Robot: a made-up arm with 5 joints.
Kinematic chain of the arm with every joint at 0, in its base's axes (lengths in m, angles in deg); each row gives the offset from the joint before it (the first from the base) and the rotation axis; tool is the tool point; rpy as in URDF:
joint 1: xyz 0 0 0.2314 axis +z
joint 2: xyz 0 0 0 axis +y
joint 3: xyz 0.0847 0 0.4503 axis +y
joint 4: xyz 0.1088 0 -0.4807 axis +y
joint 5: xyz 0.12 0 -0.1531 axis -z
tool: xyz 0 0 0 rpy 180 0 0
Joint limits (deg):
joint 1: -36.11..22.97
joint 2: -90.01..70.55
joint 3: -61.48..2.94
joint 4: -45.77..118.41
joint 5: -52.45..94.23
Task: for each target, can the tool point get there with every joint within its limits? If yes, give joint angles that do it. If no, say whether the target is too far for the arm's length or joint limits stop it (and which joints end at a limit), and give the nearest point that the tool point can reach.
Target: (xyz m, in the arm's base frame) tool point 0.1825 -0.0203 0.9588
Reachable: yes | joints -6.36 -56.57 -48.48 -13.61 43.70
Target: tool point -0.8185 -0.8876 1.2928
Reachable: no: too far | nearest point -0.4387 -0.1860 0.9010 | short by 0.889 m
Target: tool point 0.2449 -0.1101 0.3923
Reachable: yes | joints -24.20 -58.84 -19.64 79.49 -38.49
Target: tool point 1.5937 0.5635 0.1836
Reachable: no: too far | nearest point 0.7887 0.2789 0.2077 | short by 0.854 m
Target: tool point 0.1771 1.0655 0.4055
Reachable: no: joint limits stop it (at a limit: joint 1) | nearest point 0.5330 0.2259 0.4055 | short by 0.912 m
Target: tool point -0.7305 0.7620 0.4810
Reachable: no: joint limits stop it (at a limit: joint 1, joint 2, joint 3, joint 4) | nearest point -0.3850 0.2808 0.9010 | short by 0.726 m
